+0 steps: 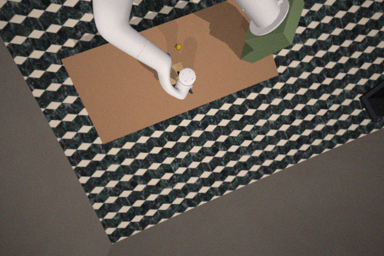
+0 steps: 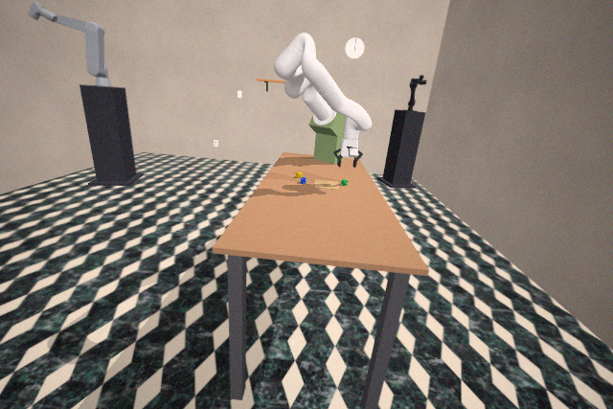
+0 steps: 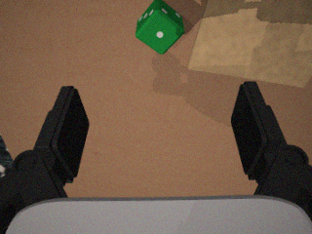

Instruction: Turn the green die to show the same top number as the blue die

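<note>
The green die lies 110 mm below my hand. Also, from my hand: tan mat (110 mm to the right, 120 mm below); blue die (30 mm behind, 240 mm to the right, 110 mm below); yellow die (140 mm behind, 250 mm to the right, 110 mm below).
</note>
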